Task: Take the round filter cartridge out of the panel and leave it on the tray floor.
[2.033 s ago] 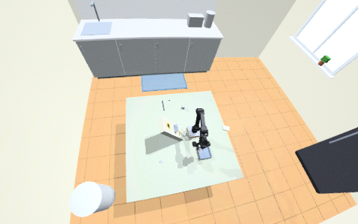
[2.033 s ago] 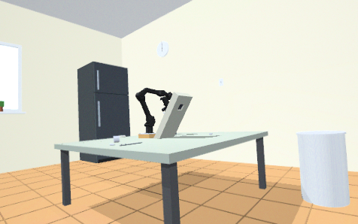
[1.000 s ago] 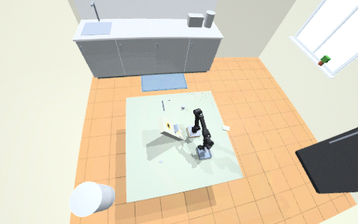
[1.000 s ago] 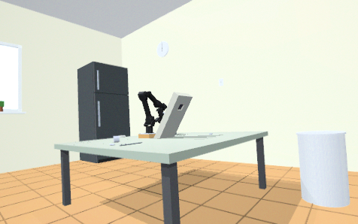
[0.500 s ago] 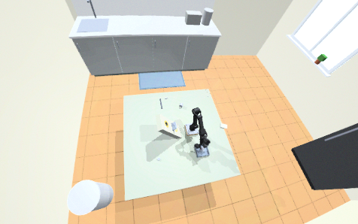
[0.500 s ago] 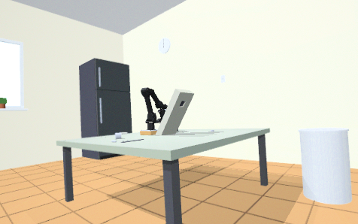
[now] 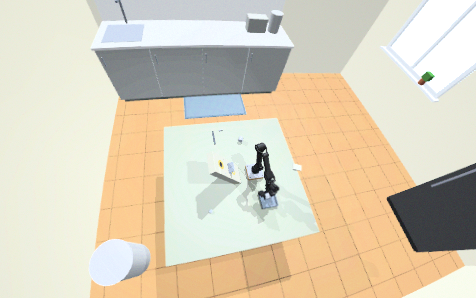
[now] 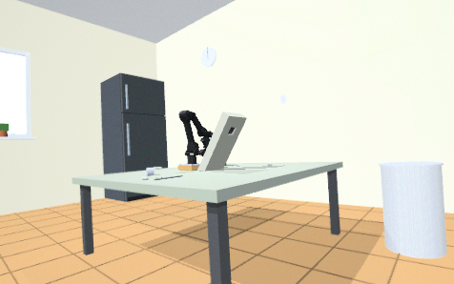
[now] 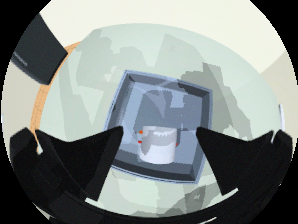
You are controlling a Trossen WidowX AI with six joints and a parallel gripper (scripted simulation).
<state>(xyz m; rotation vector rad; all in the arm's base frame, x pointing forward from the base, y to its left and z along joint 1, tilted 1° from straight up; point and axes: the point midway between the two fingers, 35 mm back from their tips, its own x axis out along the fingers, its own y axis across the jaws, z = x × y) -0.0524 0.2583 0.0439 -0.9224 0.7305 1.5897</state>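
Now: gripper tip 2 cm to the left of the round filter cartridge and 2 cm above it. The rest, counted from my gripper tip: grey-blue tray (1 cm to the left, 4 cm below); then white block (40 cm behind, 26 cm to the right, 4 cm below).
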